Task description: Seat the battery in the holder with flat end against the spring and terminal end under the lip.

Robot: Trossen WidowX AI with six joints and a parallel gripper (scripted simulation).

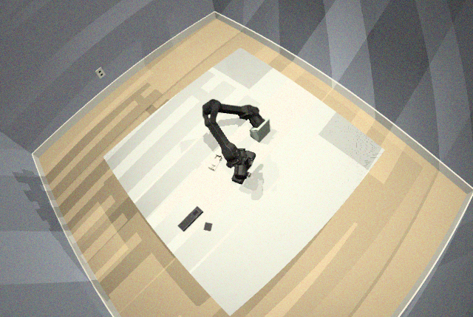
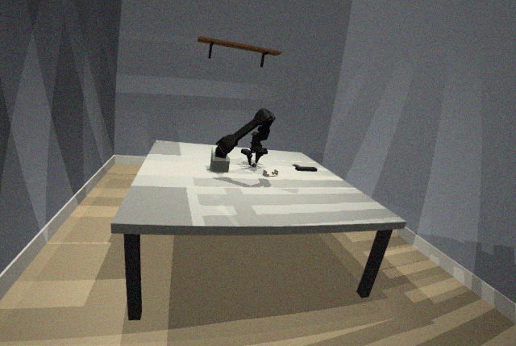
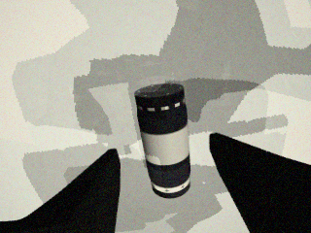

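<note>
My gripper tip is now right at the battery. Round my gripper tip: small square pad (9 cm ahead, 17 cm to the right); small dark square (35 cm ahead, 8 cm to the left, 2 cm below).
</note>
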